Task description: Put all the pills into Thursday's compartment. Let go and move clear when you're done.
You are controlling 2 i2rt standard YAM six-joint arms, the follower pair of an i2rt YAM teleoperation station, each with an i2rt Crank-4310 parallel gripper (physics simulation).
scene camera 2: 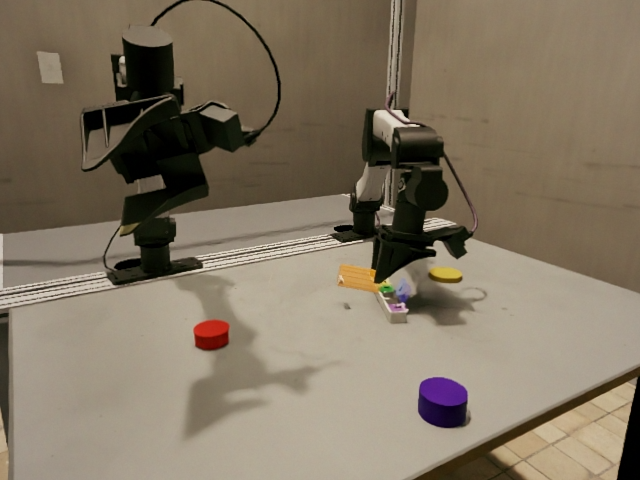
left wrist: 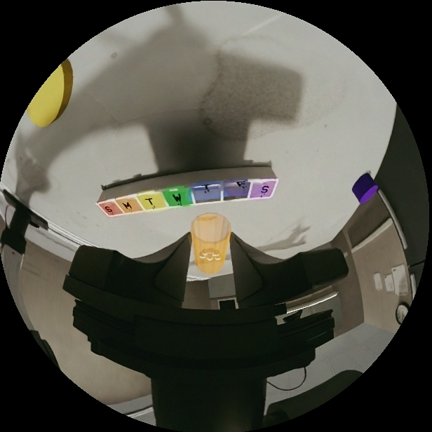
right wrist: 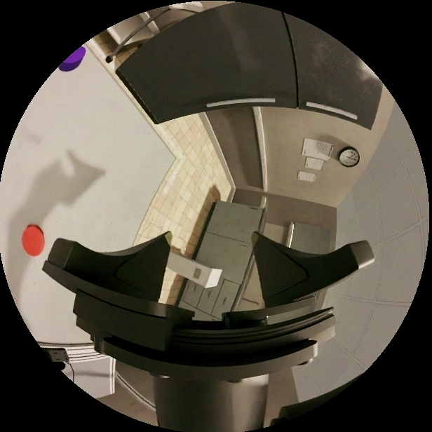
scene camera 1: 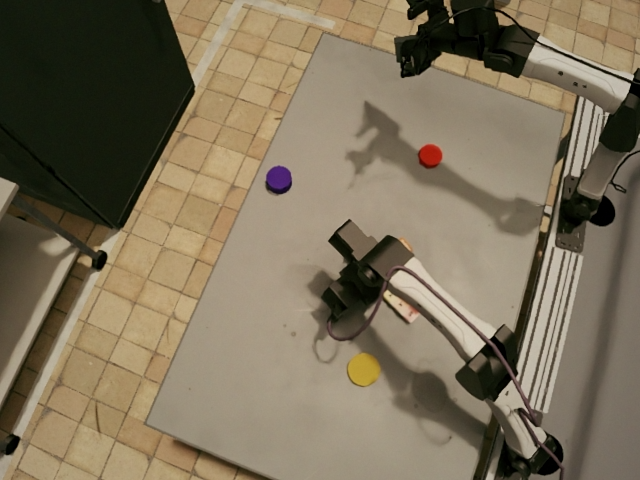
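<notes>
My left gripper is shut on the orange pill bottle, held above the table beside the pill organizer. The bottle lies nearly level, its open end toward the organizer. White pills show at its closed end. Thursday's compartment is seen through its raised blue lid; Friday's lid also looks raised. The lids of Sunday to Wednesday and Saturday look shut. Whether pills are in Thursday's compartment is unclear. My right gripper is open and empty, high over the far table edge.
A yellow disc lies on the table below the organizer in scene camera 1. A red disc and a purple cylinder stand farther off. The left arm hides part of the organizer there.
</notes>
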